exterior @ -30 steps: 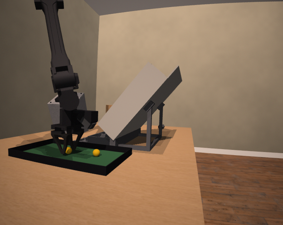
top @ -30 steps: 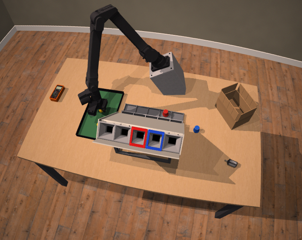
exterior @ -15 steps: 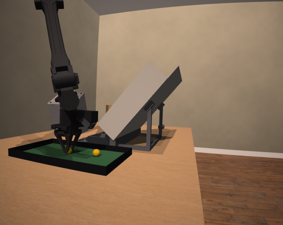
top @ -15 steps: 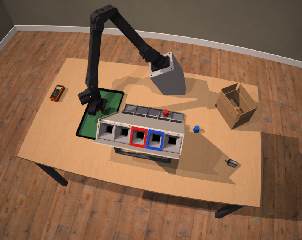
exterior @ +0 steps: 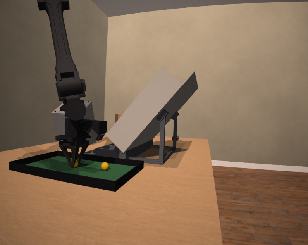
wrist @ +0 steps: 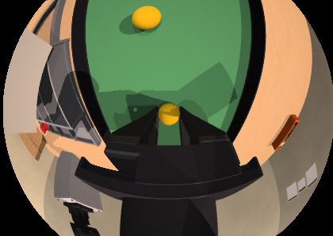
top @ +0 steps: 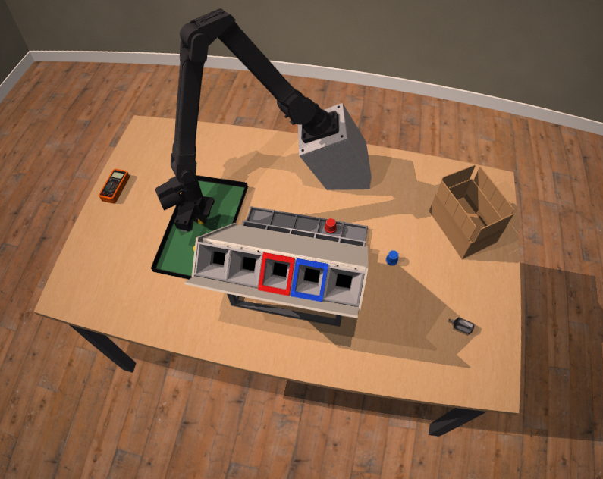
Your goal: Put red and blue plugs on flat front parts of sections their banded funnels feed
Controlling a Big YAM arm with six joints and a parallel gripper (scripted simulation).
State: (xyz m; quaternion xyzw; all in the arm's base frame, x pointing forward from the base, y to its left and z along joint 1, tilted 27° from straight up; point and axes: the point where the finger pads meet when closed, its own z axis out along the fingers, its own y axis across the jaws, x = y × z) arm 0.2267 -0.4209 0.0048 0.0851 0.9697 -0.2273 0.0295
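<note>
Now: the green marble tray 10 mm ahead of my hand and 10 mm below it. Also, from my hand: multimeter: 150 mm behind, 350 mm to the right; then sloped cover: 190 mm ahead, 300 mm to the left, 190 mm above; then dark object: 340 mm ahead, 790 mm to the left.
</note>
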